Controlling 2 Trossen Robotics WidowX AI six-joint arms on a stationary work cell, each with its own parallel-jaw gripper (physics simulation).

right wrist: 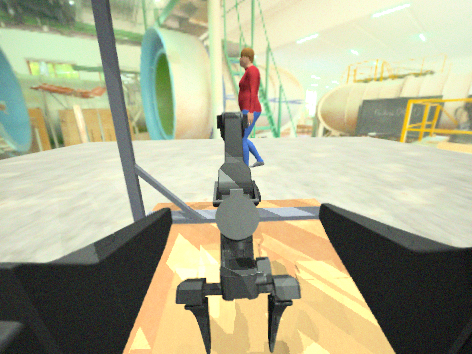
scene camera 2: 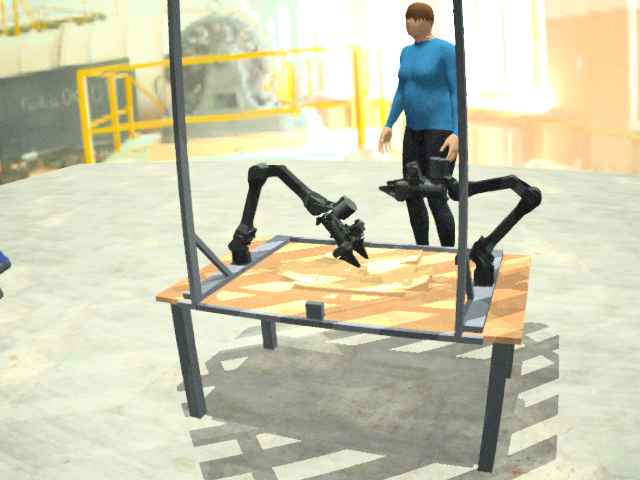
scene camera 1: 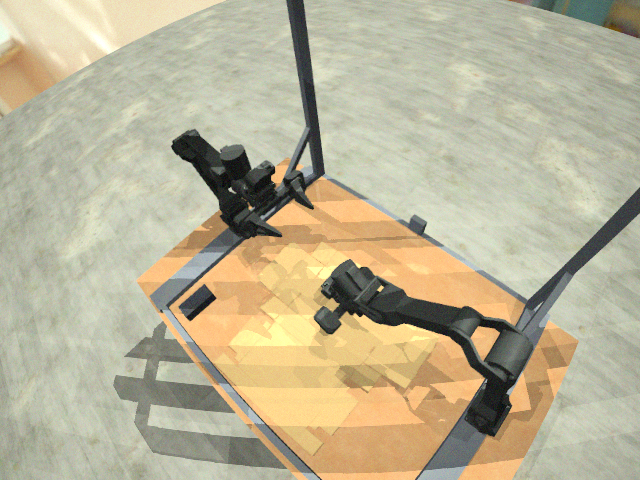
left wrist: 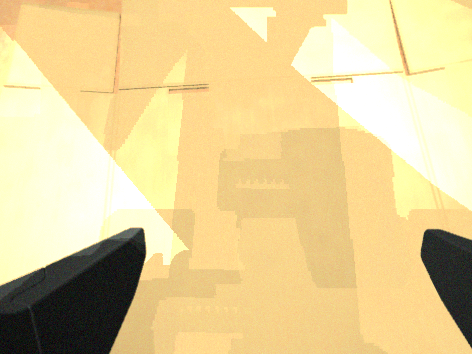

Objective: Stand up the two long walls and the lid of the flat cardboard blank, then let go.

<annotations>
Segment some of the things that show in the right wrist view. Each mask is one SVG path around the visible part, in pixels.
My left gripper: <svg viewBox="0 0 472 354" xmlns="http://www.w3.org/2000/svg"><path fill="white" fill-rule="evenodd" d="M220 243L220 282L207 283L206 278L187 278L177 286L175 304L185 304L184 309L190 310L193 313L200 328L206 353L210 354L209 300L206 296L222 295L224 301L233 301L234 299L245 298L252 300L258 298L259 294L270 293L268 294L268 343L270 353L273 353L279 323L287 306L293 305L292 300L301 299L299 282L287 274L272 275L268 256L256 257L254 259L253 242Z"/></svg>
My right gripper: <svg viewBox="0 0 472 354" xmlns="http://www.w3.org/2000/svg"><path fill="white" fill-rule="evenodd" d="M171 209L163 207L96 242L49 262L0 262L0 354L123 354L167 245L172 226ZM320 205L319 220L331 245L395 354L472 354L472 247L462 248L447 245L386 225L330 203L322 203Z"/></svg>
</annotations>
